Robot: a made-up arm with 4 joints.
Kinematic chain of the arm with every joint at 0, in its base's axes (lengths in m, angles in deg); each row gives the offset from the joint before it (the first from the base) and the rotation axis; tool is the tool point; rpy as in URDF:
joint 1: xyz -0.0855 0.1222 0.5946 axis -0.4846 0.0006 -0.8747
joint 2: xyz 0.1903 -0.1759 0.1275 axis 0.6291 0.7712 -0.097
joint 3: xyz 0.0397 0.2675 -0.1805 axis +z
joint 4: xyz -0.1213 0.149 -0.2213 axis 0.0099 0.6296 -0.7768
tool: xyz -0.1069 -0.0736 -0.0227 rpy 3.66 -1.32 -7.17
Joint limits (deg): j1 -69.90..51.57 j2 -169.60..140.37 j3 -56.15..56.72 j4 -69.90..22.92
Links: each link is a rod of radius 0.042 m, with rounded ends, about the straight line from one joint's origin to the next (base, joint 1, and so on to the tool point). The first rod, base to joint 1, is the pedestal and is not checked.
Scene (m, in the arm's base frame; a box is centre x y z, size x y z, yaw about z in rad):
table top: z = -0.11
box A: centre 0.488 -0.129 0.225 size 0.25 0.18 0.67 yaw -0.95
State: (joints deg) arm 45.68 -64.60 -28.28 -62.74
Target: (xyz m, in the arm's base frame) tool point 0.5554 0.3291 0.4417
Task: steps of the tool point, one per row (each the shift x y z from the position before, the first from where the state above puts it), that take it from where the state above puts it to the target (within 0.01 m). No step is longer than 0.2 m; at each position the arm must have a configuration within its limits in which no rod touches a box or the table.
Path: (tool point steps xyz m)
1: -0.0526 0.0690 -0.0876
2: -0.0463 0.0939 -0.0677
3: -0.0366 0.1130 -0.0428
4: -0.0244 0.1245 -0.0140
5: -0.0108 0.1277 0.0166
6: 0.0167 -0.0577 -0.0238
7: 0.0620 -0.0411 -0.0152
8: 0.0957 -0.0069 -0.0032
9: 0.1110 0.0370 0.0143
10: 0.1054 0.0806 0.0369
11: 0.0810 0.1147 0.0628
12: 0.0194 0.0389 0.0346
13: 0.0170 0.0431 0.0429
14: 0.0118 0.0472 0.0511

